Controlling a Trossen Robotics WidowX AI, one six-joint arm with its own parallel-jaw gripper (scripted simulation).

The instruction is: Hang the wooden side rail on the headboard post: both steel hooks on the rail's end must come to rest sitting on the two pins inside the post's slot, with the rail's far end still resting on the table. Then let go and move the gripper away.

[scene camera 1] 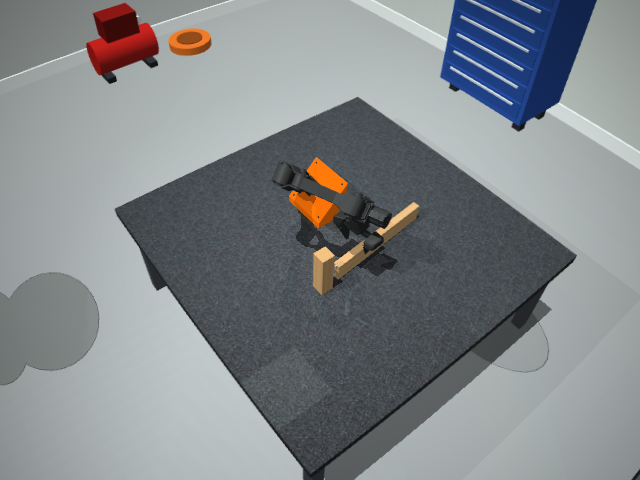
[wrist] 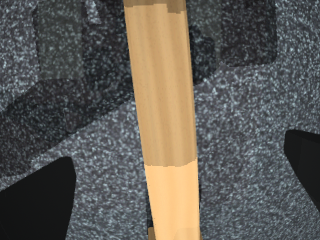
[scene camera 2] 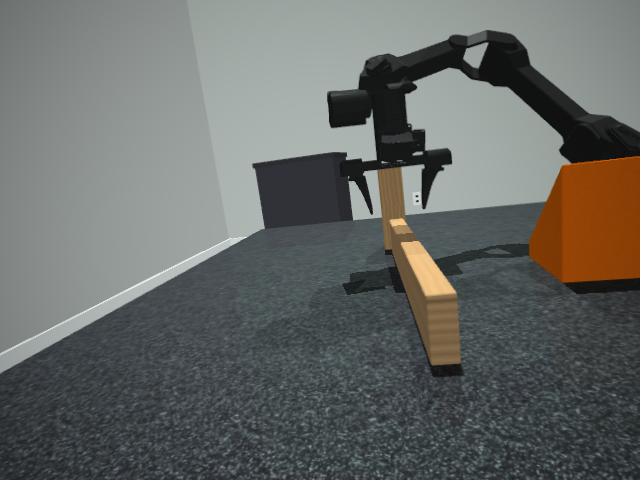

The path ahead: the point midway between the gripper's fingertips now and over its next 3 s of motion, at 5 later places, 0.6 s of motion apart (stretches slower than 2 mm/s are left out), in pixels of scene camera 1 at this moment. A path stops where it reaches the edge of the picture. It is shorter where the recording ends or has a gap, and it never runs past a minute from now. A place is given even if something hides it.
My gripper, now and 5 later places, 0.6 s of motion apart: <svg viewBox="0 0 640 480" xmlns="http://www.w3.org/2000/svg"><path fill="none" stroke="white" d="M356 245L356 251L355 256L354 259L354 259L355 260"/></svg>
